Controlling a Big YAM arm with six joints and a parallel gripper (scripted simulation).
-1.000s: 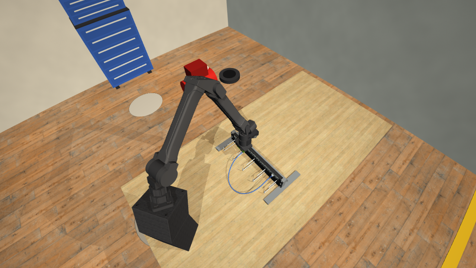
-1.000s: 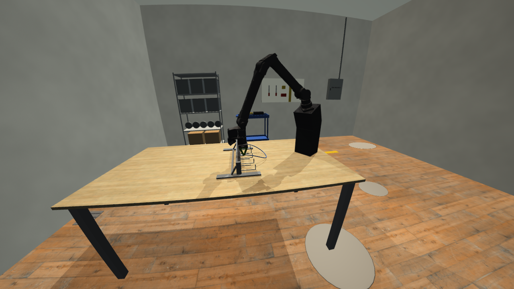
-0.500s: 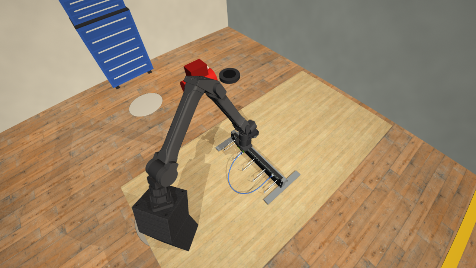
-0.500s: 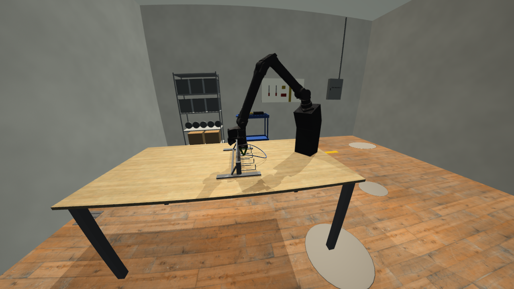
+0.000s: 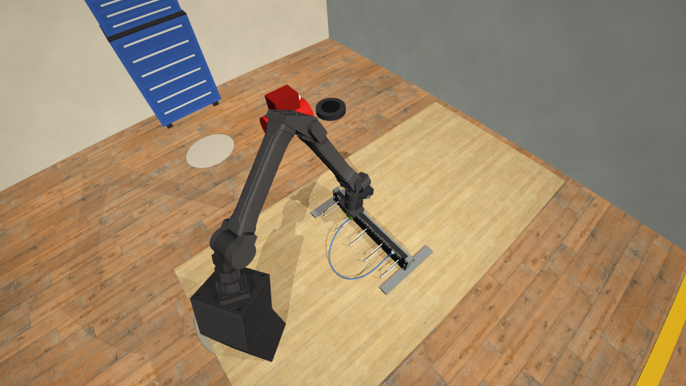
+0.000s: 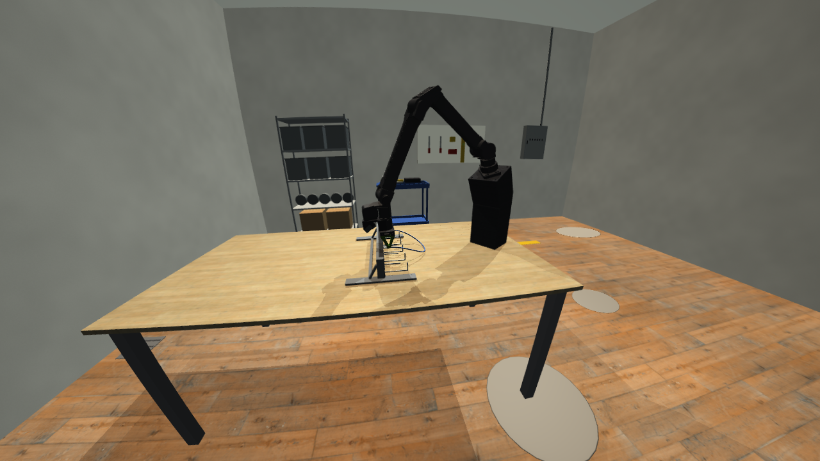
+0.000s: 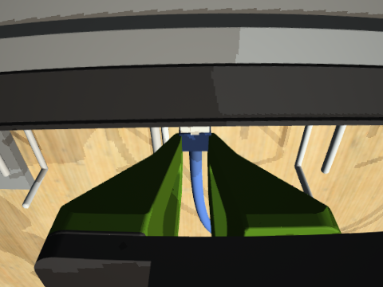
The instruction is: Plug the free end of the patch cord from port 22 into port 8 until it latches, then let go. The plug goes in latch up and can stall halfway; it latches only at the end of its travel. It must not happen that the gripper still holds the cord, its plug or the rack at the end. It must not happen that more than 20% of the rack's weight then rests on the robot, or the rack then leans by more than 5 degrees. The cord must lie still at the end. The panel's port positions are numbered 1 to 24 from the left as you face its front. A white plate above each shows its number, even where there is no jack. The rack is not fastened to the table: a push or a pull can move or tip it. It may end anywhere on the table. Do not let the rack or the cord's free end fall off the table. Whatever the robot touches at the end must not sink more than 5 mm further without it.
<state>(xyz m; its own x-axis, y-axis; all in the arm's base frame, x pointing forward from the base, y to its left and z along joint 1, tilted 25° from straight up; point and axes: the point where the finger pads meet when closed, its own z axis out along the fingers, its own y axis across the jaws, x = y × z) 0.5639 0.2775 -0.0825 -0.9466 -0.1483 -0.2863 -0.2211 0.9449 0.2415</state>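
My hand is 20 mm short of the cord plug and 10 mm to the right of it.
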